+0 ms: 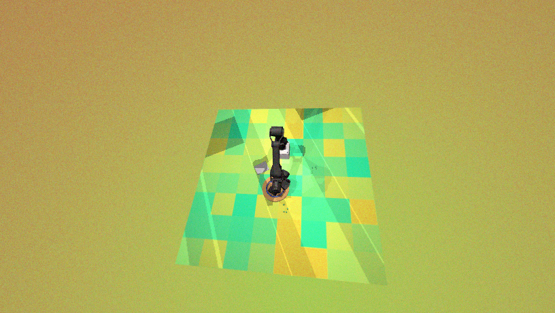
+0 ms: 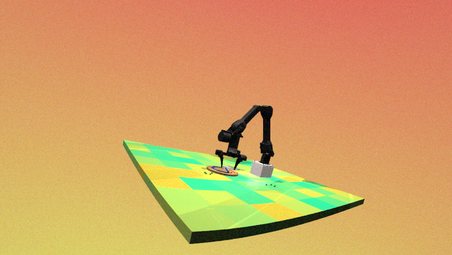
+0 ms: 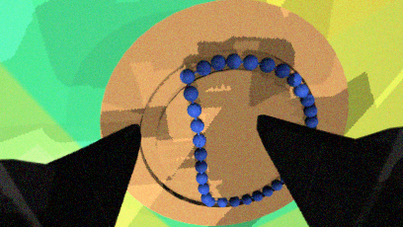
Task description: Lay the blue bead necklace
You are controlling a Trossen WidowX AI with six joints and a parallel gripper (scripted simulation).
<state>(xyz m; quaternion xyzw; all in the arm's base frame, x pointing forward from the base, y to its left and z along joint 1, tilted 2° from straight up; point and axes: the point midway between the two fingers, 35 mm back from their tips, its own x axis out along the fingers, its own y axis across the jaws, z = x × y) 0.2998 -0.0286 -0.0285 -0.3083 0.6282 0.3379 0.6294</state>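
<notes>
Now: gripper tip 40 mm to the left of the round bead board and 20 mm above it. From my gripper tip the other things lie so: flat grey piece: 170 mm behind, 140 mm to the right, 30 mm below.
</notes>
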